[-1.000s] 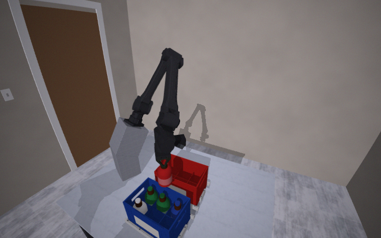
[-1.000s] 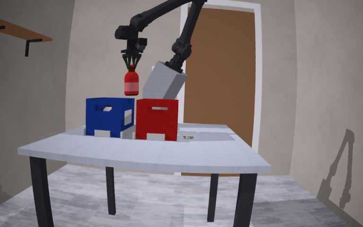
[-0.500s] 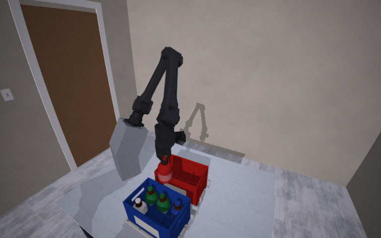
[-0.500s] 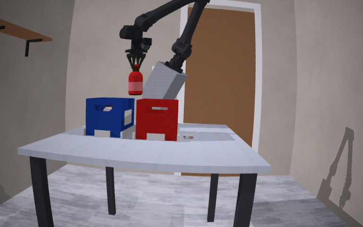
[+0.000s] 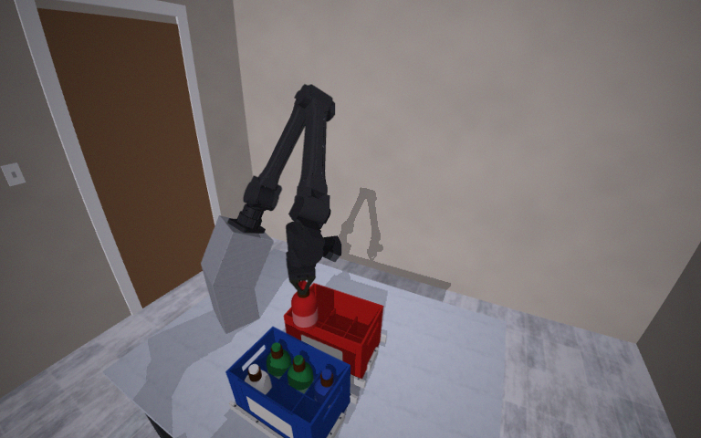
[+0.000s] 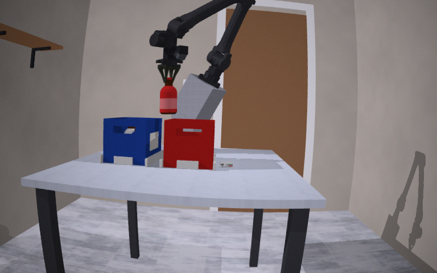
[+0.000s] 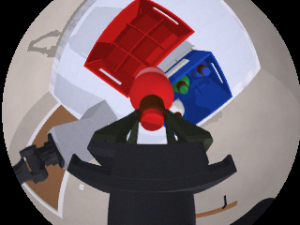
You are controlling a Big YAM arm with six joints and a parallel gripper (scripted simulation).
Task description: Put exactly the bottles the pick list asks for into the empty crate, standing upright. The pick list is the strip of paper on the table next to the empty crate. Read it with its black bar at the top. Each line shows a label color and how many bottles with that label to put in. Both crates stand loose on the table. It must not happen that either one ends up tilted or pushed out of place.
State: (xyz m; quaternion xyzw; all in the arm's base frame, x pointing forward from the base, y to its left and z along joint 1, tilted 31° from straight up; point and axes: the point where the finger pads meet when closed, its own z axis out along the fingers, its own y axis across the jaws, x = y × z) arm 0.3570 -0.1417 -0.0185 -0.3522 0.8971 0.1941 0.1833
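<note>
Right now the red-label bottle is 60 mm below my hand. From my hand the other things lie so: blue crate 40 mm ahead, 130 mm to the right, 250 mm below; then red crate 30 mm ahead, 110 mm to the left, 250 mm below; then blue bottle 130 mm ahead, 80 mm to the right, 250 mm below.
</note>
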